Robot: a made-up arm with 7 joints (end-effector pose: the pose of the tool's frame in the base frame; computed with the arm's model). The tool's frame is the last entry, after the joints. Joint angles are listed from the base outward.
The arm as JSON. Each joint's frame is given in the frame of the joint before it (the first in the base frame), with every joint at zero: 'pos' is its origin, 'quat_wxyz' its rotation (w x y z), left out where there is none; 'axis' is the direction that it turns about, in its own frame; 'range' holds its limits. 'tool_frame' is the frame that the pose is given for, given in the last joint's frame.
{
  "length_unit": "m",
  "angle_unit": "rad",
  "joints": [
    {
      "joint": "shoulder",
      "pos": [
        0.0,
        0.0,
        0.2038
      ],
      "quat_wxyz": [
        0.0,
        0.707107,
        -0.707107,
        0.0
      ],
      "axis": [
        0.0,
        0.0,
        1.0
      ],
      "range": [
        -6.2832,
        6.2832
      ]
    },
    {
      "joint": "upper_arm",
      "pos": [
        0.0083,
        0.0,
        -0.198
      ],
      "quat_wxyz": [
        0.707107,
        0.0,
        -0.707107,
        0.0
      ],
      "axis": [
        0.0,
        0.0,
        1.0
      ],
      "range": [
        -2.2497,
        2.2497
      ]
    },
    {
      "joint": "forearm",
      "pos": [
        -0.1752,
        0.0,
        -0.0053
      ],
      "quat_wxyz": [
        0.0,
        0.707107,
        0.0,
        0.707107
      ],
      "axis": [
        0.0,
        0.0,
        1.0
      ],
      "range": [
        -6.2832,
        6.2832
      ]
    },
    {
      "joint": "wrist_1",
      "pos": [
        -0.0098,
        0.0,
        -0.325
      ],
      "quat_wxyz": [
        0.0,
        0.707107,
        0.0,
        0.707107
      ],
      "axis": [
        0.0,
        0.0,
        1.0
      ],
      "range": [
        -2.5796,
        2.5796
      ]
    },
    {
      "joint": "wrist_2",
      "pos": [
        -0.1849,
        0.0,
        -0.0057
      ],
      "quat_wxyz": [
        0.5,
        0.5,
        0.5,
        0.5
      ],
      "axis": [
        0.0,
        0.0,
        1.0
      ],
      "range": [
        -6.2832,
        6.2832
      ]
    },
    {
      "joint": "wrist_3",
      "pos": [
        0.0,
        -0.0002,
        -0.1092
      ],
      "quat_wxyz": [
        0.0,
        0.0,
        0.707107,
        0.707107
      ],
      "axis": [
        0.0,
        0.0,
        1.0
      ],
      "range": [
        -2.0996,
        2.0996
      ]
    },
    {
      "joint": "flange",
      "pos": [
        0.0,
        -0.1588,
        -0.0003
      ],
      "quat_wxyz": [
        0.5,
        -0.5,
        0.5,
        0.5
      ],
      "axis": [
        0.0,
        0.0,
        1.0
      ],
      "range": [
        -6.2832,
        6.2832
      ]
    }
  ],
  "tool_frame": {
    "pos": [
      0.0,
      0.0,
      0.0
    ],
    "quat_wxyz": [
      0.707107,
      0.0,
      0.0,
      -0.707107
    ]
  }
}
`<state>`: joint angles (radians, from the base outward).
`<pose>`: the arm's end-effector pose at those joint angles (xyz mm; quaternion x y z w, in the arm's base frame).
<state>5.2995 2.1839 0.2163 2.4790 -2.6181 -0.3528 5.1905</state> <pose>72.7 -81.3 151.7 -0.6688 0.4442 0.1502 0.5769</pose>
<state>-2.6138 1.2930 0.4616 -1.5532 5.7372 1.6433 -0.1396</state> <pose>-565.8 132.4 790.3 0.1606 0.6651 0.1081 0.7212</pose>
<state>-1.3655 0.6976 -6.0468 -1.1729 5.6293 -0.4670 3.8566</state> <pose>-13.0 74.3 1148.3 -0.5378 0.7335 0.2944 0.2934</pose>
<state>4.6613 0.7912 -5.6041 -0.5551 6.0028 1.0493 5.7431</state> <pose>-86.7 591.0 1062.2 0.5406 0.5780 -0.4649 0.3970</pose>
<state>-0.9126 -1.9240 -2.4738 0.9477 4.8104 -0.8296 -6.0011</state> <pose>-618.7 -329.3 -13.9 0.1281 0.6574 -0.0018 0.7426</pose>
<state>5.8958 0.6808 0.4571 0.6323 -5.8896 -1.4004 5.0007</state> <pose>555.7 220.0 1004.7 0.7707 0.5429 -0.1317 0.3066</pose>
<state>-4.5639 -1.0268 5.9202 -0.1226 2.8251 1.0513 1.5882</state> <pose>-9.6 815.8 720.9 0.4505 0.2963 -0.0497 0.8407</pose>
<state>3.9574 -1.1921 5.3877 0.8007 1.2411 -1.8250 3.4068</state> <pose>323.4 -610.2 657.0 -0.1863 0.1633 0.7585 0.6028</pose>
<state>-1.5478 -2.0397 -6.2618 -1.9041 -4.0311 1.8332 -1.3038</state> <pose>138.9 -199.0 67.2 0.8325 -0.3294 -0.3507 0.2746</pose>
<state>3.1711 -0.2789 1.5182 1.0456 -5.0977 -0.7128 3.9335</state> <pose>120.1 344.1 1142.2 -0.0297 0.9332 -0.2812 0.2219</pose>
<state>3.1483 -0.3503 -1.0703 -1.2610 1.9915 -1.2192 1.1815</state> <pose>470.4 227.8 937.5 -0.7526 -0.0894 0.6116 0.2271</pose>
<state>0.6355 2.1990 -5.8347 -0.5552 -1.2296 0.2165 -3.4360</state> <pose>730.6 -415.2 39.3 0.2831 -0.5429 -0.5176 0.5977</pose>
